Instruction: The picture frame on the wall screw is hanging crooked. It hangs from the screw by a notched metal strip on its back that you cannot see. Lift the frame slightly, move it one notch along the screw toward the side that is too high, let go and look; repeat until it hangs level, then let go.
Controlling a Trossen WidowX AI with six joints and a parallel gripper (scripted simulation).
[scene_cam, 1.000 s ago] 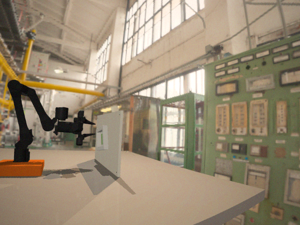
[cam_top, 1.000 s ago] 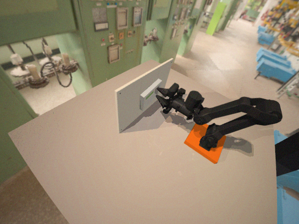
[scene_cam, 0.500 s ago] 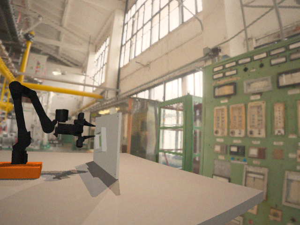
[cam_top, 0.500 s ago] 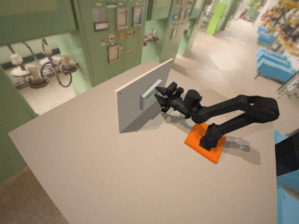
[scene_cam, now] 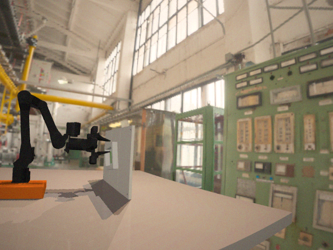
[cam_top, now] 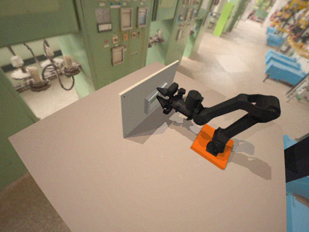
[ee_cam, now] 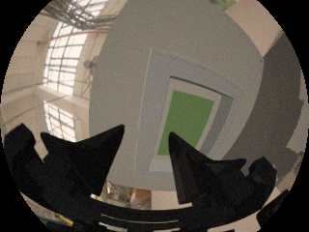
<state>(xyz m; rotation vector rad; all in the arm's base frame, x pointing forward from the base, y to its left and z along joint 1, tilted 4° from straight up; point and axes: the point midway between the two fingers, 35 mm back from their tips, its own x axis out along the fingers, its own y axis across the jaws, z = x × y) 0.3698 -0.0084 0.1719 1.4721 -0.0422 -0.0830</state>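
Now: the picture frame 1 cm ahead of my gripper tip, 1 cm to the right of it and 5 cm below it. Also, from my gripper tip: grey wall board: 2 cm ahead, 1 cm to the right, 6 cm below.
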